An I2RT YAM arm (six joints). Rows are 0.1 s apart.
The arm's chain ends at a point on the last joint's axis. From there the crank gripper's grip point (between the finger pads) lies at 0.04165 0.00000 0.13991 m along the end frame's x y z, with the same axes.
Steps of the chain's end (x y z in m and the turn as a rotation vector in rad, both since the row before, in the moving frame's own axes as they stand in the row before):
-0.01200, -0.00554, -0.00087, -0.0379, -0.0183, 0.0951
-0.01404, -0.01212, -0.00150, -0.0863, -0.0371, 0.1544
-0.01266, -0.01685, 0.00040, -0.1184, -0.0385, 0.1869
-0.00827, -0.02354, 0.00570, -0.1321, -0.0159, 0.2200
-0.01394, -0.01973, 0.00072, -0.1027, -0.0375, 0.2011
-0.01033, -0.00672, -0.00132, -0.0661, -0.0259, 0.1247
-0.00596, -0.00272, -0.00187, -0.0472, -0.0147, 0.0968
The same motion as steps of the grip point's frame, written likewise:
-0.01500, 0.00360, -0.00031, -0.0379, -0.0183, 0.0951
-0.02066, 0.00595, -0.00086, -0.0863, -0.0371, 0.1544
-0.02030, 0.00689, 0.00045, -0.1184, -0.0385, 0.1869
-0.01350, 0.00360, 0.00452, -0.1321, -0.0159, 0.2200
-0.02145, 0.00237, 0.00101, -0.1027, -0.0375, 0.2011
-0.01485, 0.00748, -0.00077, -0.0661, -0.0259, 0.1247
-0.00853, 0.00781, -0.00152, -0.0472, -0.0147, 0.0968

